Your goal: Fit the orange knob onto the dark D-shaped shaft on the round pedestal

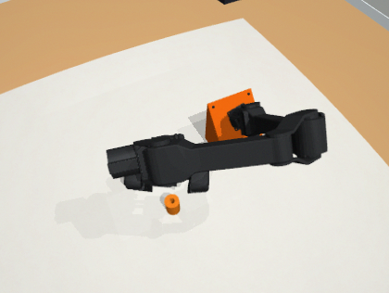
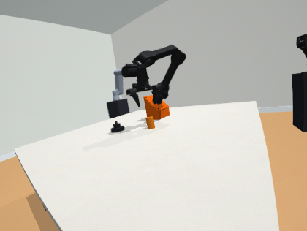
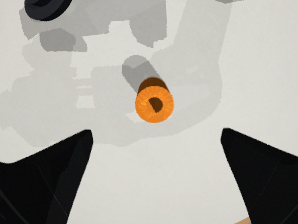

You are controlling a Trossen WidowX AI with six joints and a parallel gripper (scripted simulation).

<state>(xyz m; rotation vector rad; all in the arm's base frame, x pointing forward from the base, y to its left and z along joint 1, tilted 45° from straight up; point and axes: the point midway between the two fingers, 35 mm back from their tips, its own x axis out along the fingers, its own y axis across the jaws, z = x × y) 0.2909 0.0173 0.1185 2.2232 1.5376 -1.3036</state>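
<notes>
Now: gripper tip 9 cm above the orange knob. Also, from my gripper tip: round pedestal 22 cm to the right, 9 cm below, 3 cm ahead.
</notes>
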